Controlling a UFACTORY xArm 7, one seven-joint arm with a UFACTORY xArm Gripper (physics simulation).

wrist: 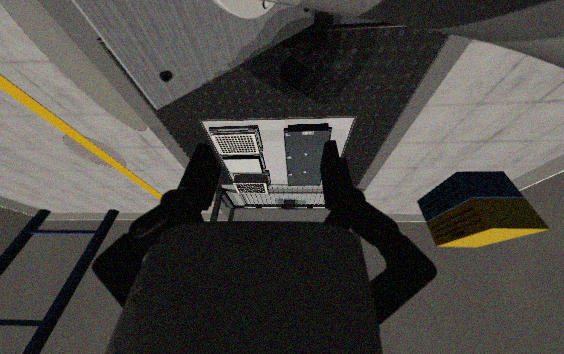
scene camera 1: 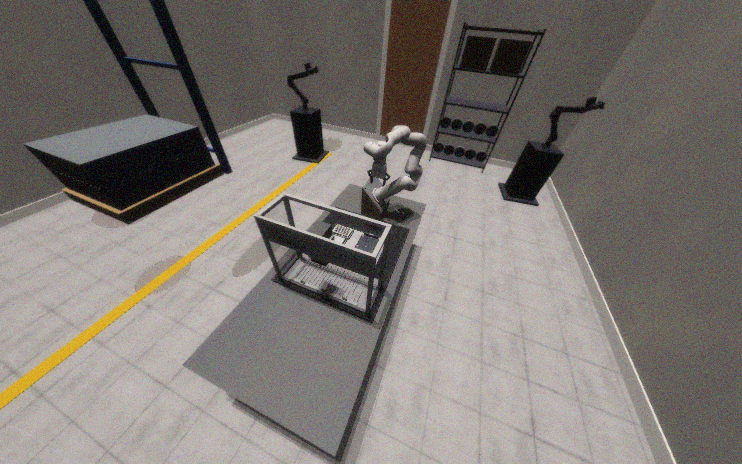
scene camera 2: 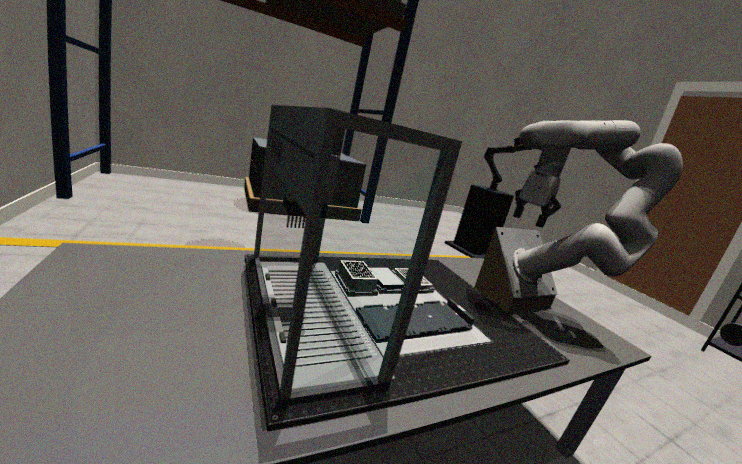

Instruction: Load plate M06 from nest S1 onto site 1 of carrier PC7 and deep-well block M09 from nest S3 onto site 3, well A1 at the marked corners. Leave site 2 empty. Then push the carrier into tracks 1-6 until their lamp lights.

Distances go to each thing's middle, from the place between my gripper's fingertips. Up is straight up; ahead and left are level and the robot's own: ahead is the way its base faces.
Scene:
Right now the dark flat carrier plate [scene camera 2: 432,317] is 400 mm ahead of my hand, 290 mm below it and 20 mm to the left of it.

